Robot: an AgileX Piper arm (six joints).
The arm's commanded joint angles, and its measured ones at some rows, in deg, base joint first. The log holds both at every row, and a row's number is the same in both.
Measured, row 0: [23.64, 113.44, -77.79, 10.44, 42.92, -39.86]
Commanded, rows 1 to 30: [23.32, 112.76, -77.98, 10.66, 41.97, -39.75]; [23.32, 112.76, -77.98, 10.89, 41.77, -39.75]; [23.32, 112.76, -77.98, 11.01, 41.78, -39.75]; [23.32, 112.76, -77.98, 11.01, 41.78, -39.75]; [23.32, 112.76, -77.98, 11.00, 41.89, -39.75]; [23.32, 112.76, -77.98, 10.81, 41.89, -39.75]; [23.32, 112.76, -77.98, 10.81, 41.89, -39.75]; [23.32, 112.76, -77.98, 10.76, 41.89, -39.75]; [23.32, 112.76, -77.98, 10.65, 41.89, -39.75]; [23.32, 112.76, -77.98, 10.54, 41.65, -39.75]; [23.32, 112.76, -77.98, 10.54, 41.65, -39.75]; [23.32, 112.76, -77.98, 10.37, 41.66, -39.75]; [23.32, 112.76, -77.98, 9.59, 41.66, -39.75]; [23.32, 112.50, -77.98, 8.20, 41.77, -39.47]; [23.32, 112.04, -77.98, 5.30, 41.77, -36.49]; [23.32, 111.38, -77.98, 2.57, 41.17, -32.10]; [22.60, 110.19, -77.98, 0.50, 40.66, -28.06]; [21.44, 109.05, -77.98, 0.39, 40.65, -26.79]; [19.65, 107.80, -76.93, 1.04, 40.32, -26.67]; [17.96, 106.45, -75.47, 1.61, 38.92, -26.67]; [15.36, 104.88, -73.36, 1.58, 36.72, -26.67]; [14.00, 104.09, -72.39, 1.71, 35.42, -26.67]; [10.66, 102.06, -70.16, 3.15, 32.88, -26.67]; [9.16, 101.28, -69.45, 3.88, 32.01, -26.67]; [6.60, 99.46, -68.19, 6.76, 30.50, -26.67]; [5.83, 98.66, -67.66, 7.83, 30.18, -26.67]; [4.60, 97.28, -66.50, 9.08, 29.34, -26.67]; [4.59, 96.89, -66.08, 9.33, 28.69, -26.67]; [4.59, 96.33, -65.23, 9.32, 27.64, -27.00]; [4.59, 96.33, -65.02, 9.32, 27.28, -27.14]
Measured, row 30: [5.09, 97.58, -66.51, 8.27, 29.58, -26.90]
